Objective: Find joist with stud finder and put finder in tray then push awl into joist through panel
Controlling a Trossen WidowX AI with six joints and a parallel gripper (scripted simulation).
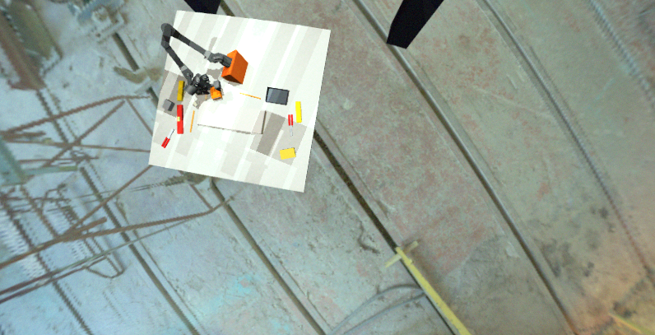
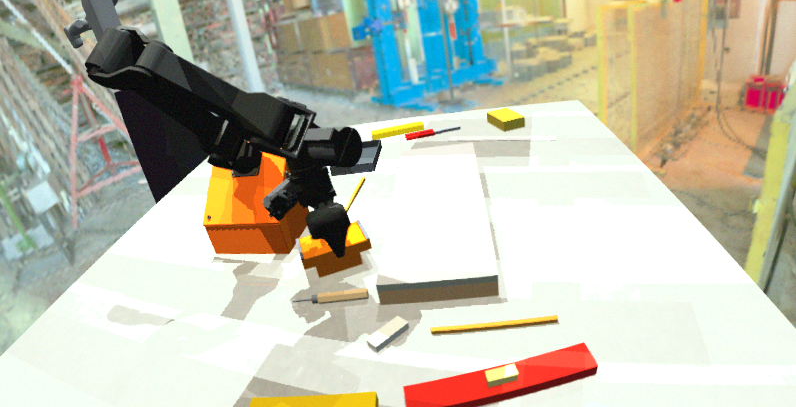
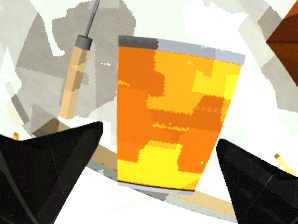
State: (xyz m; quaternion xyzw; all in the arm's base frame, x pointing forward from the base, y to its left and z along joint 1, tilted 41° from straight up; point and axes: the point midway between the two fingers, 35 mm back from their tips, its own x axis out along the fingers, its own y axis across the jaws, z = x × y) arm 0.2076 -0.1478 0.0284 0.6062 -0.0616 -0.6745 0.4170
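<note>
Now: the stud finder 30 mm below my gripper tip, 10 mm to the left of it and 10 mm ahead of it. From my gripper tip the other things lie so: white block: 170 mm to the right, 120 mm ahead, 40 mm below; awl: 100 mm to the right, 40 mm below; red level: 280 mm ahead, 250 mm to the right, 30 mm below.
</note>
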